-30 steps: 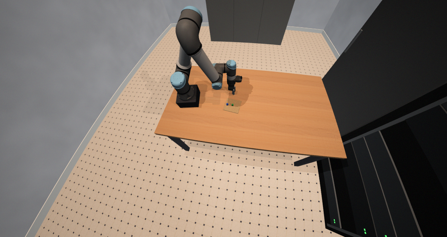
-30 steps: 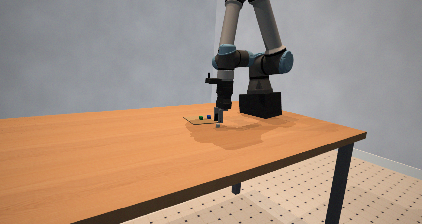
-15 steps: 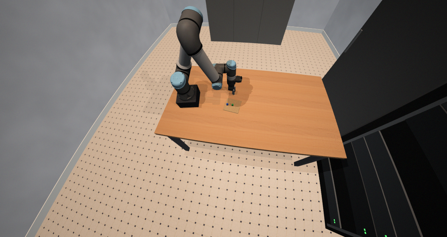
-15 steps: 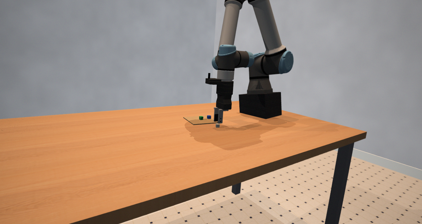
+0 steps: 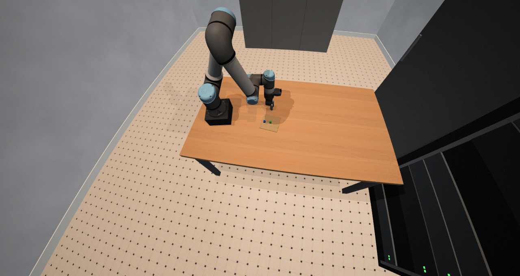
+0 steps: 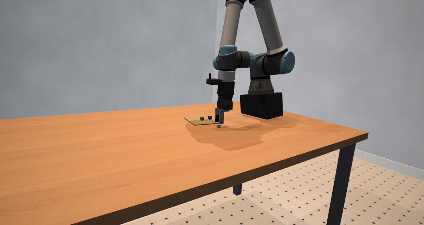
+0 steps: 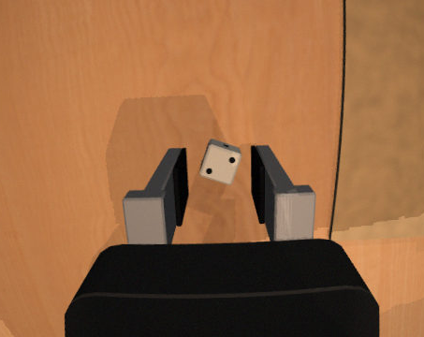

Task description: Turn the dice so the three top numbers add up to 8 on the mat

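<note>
Right now my hand is 30 mm above the white die. From my hand the other things lie so: green die 130 mm to the right, 30 mm below, 10 mm ahead; mat 130 mm to the right, 40 mm below, 10 mm ahead; blue die 140 mm to the right, 40 mm behind, 30 mm below.
</note>
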